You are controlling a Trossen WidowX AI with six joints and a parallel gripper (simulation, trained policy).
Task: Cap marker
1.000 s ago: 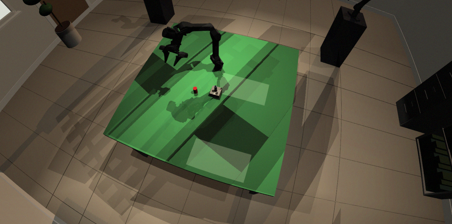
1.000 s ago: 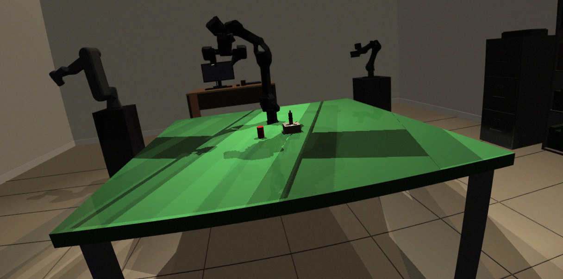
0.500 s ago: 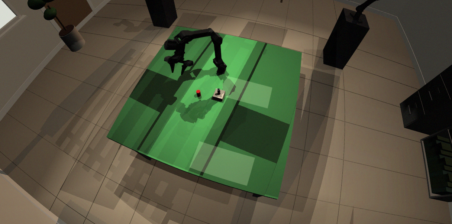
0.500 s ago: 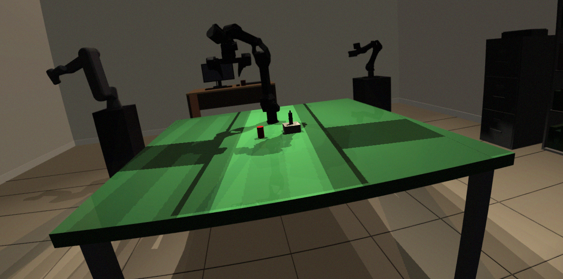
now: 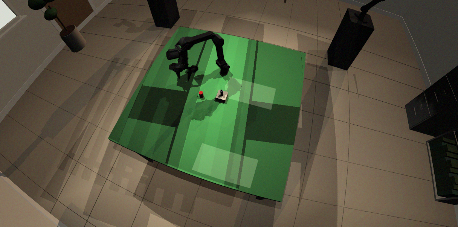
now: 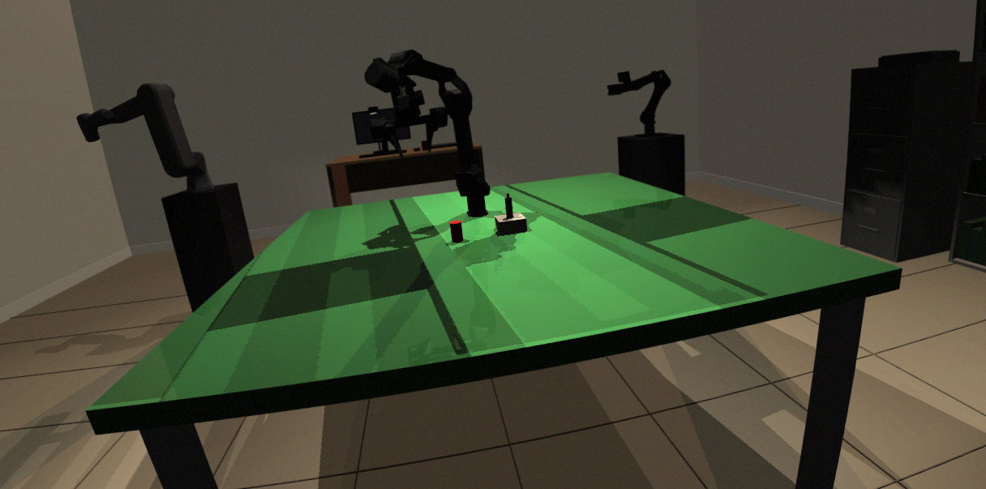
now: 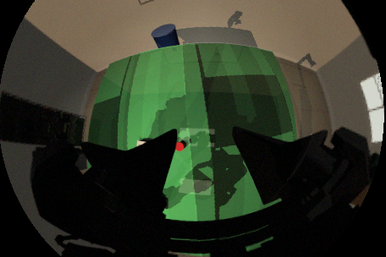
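Now: gripper tip 5 cm past the red cap, 8 cm to the right of it and 22 cm above it. Round my gripper tip: pale holder block (9 cm behind, 23 cm to the left, 22 cm below).
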